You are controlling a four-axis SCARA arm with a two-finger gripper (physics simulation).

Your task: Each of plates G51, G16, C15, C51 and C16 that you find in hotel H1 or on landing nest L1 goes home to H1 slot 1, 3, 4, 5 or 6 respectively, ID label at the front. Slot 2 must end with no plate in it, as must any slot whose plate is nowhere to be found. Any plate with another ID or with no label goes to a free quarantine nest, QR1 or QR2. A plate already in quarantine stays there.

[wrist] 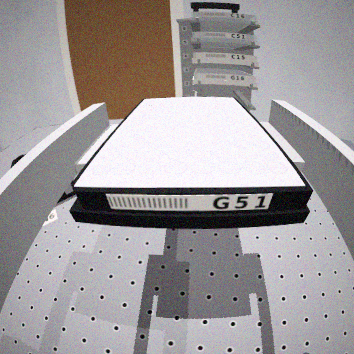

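Plate G51 has a white top, black sides and its label facing the camera. My gripper is shut on it, one finger along each side, and holds it level above the perforated table. Hotel H1 stands behind it, a little right of the middle. From top to bottom it bears plates C16, C51, C15 and G16, labels to the front. A bare ledge shows below G16. The lowest part of the hotel is hidden behind the held plate.
The perforated table lies below, with shadows of the gripper and plate on it. A small tag marked 6 is at the left. A brown door in a white frame and pale walls are at the back. A black handle tops the hotel.
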